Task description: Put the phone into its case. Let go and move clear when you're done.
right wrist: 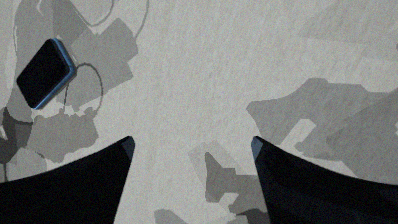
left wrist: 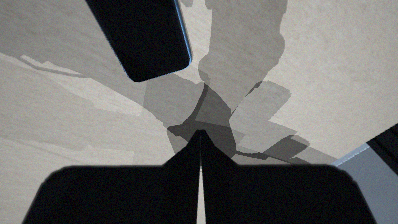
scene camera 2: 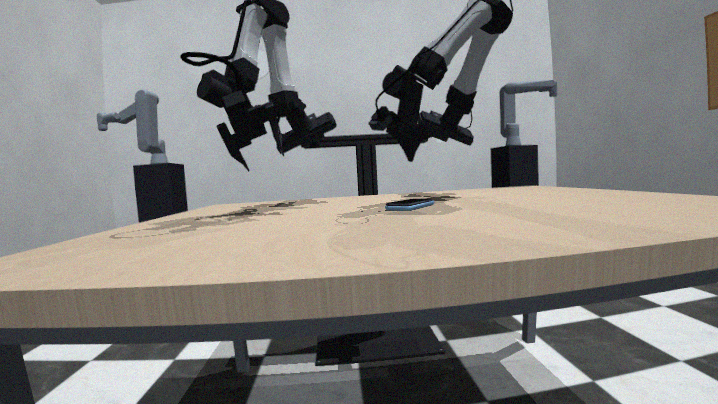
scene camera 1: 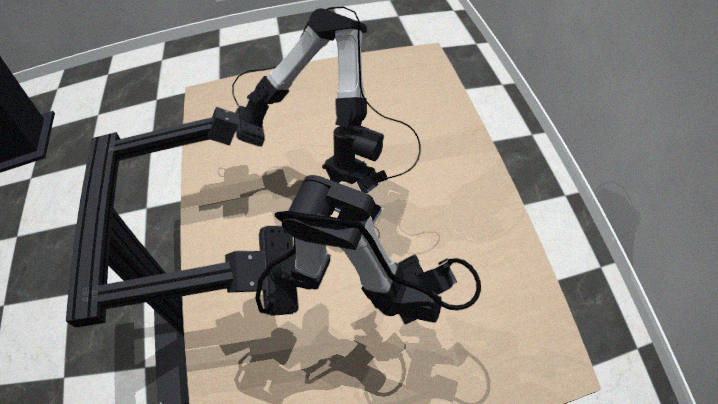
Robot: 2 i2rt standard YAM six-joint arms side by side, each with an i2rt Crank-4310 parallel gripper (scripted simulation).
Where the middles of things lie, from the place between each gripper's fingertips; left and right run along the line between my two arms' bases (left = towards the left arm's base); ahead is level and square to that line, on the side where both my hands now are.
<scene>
Right now the black phone (right wrist: pixel 47 68) is 120 mm below my left hand (scene camera 2: pixel 410 161), 60 mm ahead of it and 20 mm to the right of it.
Now: the black phone 36 cm to the left of my right hand (scene camera 2: pixel 266 162), 13 cm below it and 3 cm behind it.
</scene>
